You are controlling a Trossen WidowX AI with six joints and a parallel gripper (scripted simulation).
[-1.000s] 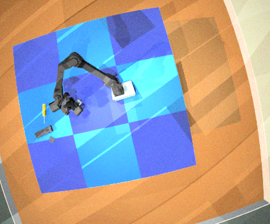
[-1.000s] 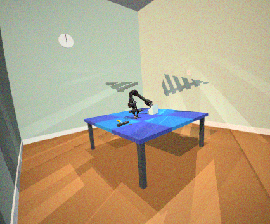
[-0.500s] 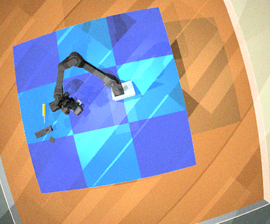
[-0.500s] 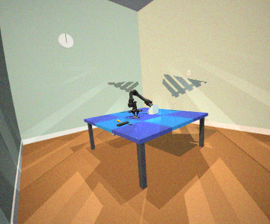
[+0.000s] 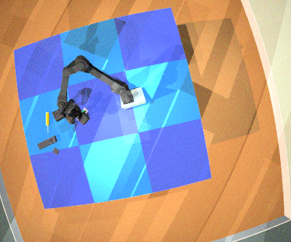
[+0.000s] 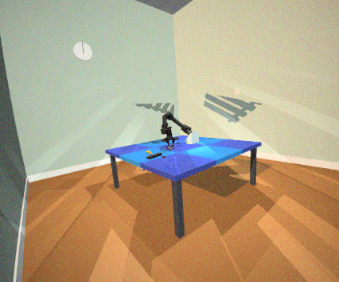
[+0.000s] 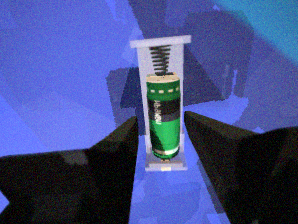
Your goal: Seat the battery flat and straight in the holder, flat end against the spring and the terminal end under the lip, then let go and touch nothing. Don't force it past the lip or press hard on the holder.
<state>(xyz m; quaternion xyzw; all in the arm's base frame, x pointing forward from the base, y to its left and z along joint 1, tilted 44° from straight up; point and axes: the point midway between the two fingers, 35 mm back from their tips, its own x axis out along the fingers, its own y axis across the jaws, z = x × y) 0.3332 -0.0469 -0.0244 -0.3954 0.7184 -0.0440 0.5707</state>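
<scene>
Right now the battery is right at my gripper tip. The rest, counted from my gripper tip: dark piece: 29 cm ahead, 20 cm to the left, 2 cm below; then yellow-handled tool: 29 cm ahead, 1 cm below.
</scene>
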